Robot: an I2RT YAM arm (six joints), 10 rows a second.
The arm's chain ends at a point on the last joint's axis. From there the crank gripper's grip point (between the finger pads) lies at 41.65 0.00 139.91 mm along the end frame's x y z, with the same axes.
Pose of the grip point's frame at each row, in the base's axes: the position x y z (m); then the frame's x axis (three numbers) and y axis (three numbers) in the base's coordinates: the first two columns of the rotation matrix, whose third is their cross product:
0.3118 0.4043 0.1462 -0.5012 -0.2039 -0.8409 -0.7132 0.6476 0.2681
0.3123 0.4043 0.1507 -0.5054 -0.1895 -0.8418 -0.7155 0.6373 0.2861
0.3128 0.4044 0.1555 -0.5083 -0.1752 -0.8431 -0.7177 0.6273 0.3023
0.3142 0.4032 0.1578 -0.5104 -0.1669 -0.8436 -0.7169 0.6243 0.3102
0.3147 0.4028 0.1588 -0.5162 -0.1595 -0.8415 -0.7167 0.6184 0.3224
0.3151 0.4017 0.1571 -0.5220 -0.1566 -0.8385 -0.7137 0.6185 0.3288
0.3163 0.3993 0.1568 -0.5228 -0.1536 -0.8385 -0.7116 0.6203 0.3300
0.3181 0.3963 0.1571 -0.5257 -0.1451 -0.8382 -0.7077 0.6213 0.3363
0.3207 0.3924 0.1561 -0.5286 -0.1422 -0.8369 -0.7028 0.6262 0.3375
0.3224 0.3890 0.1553 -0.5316 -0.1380 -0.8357 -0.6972 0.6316 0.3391
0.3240 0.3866 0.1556 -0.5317 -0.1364 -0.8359 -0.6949 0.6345 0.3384
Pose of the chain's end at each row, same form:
0.2641 0.3101 0.2470 -0.5012 -0.2039 -0.8409 -0.7132 0.6476 0.2681
0.2659 0.3077 0.2498 -0.5054 -0.1895 -0.8418 -0.7155 0.6373 0.2861
0.2674 0.3055 0.2528 -0.5083 -0.1752 -0.8431 -0.7177 0.6273 0.3023
0.2690 0.3034 0.2543 -0.5104 -0.1669 -0.8436 -0.7169 0.6243 0.3102
0.2706 0.3018 0.2545 -0.5162 -0.1595 -0.8415 -0.7167 0.6184 0.3224
0.2715 0.3005 0.2528 -0.5220 -0.1566 -0.8385 -0.7137 0.6185 0.3288
0.2724 0.2981 0.2524 -0.5228 -0.1536 -0.8385 -0.7116 0.6203 0.3300
0.2740 0.2946 0.2521 -0.5257 -0.1451 -0.8382 -0.7077 0.6213 0.3363
0.2761 0.2911 0.2513 -0.5286 -0.1422 -0.8369 -0.7028 0.6262 0.3375
0.2772 0.2880 0.2505 -0.5316 -0.1380 -0.8357 -0.6972 0.6316 0.3391
0.2784 0.2858 0.2509 -0.5317 -0.1364 -0.8359 -0.6949 0.6345 0.3384

